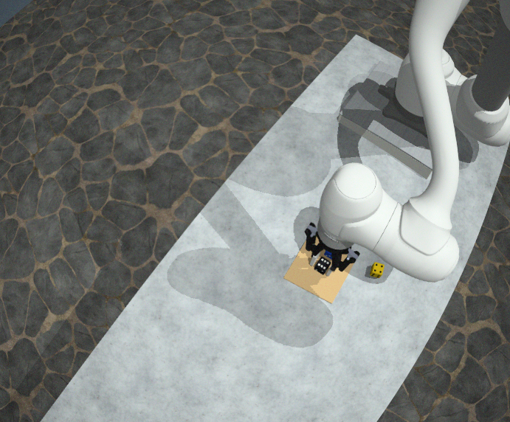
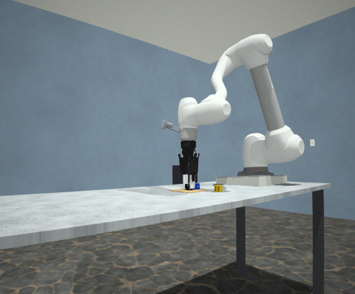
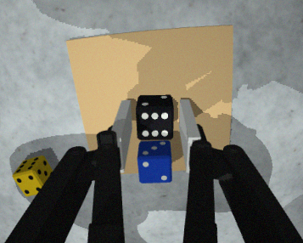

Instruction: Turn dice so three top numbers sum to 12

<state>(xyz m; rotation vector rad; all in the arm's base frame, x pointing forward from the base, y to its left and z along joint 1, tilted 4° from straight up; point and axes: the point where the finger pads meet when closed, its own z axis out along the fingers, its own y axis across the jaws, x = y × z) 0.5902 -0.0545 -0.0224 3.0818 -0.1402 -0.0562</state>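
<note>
My gripper is now 30 mm above the black die. Also, from my hand: blue die (50 mm behind, 30 mm below); tan mat (40 mm below); yellow die (60 mm behind, 140 mm to the left, 30 mm below).
</note>
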